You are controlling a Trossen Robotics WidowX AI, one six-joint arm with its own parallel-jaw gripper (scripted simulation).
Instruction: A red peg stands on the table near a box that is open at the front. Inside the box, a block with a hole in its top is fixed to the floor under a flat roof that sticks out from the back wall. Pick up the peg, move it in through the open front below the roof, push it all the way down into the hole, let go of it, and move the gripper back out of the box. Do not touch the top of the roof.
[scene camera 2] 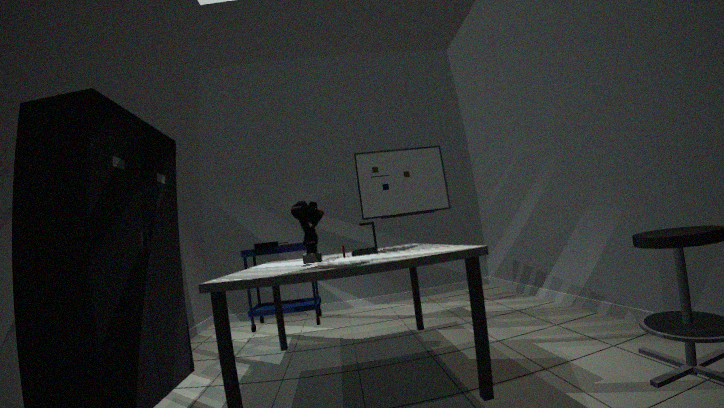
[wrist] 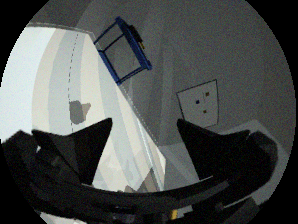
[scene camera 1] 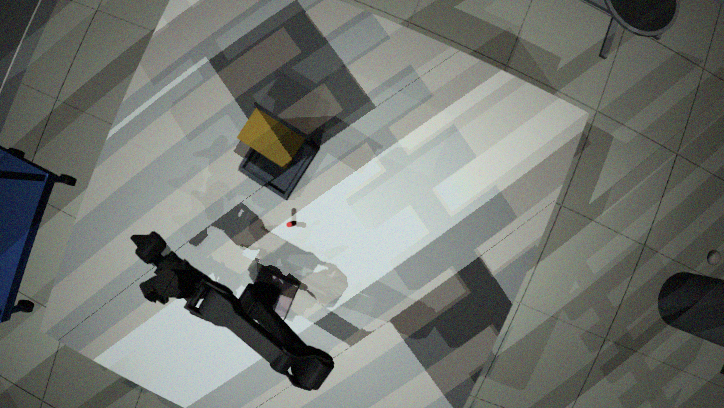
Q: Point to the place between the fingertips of my gripper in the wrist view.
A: At 145, 121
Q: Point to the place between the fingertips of my gripper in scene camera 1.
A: At 140, 246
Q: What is my gripper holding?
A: Nothing.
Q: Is my gripper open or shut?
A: Open.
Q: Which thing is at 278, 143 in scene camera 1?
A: A yellow roof.
